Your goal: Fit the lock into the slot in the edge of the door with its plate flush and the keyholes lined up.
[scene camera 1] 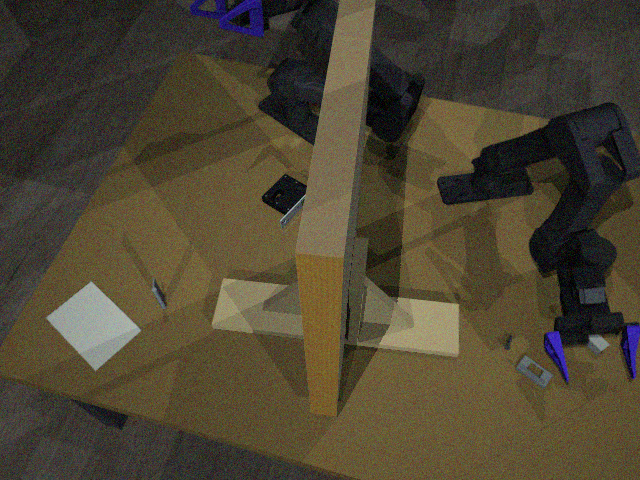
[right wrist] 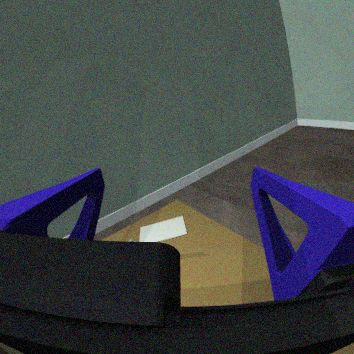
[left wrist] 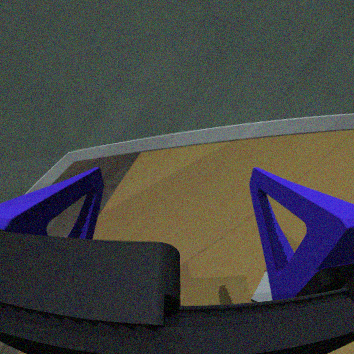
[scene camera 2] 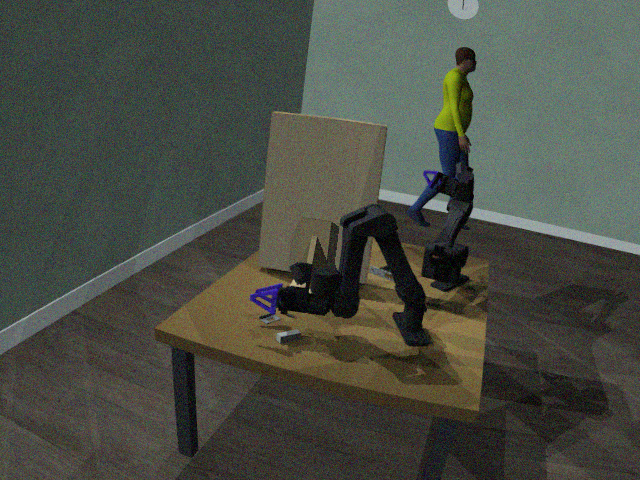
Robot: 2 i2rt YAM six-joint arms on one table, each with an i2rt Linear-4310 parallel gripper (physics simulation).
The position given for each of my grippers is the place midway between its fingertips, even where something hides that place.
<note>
My left gripper (scene camera 1: 600, 379) is open and holds nothing. My right gripper (scene camera 1: 204, 17) is open and holds nothing. A black lock (scene camera 1: 291, 200) and a white square sheet (scene camera 1: 97, 329) rest on the table. Further things: a wooden door (scene camera 1: 324, 251) and a pale stand (scene camera 1: 375, 319).
The white square sheet also shows in the right wrist view (right wrist: 173, 227). My left gripper is seen too in the left wrist view (left wrist: 176, 175) and in scene camera 2 (scene camera 2: 252, 294). My right gripper also shows in the right wrist view (right wrist: 176, 175). The left wrist view misses the white square sheet: it is out of frame. Scene camera 2 does not show the white square sheet, which is hidden by the pale stand.
</note>
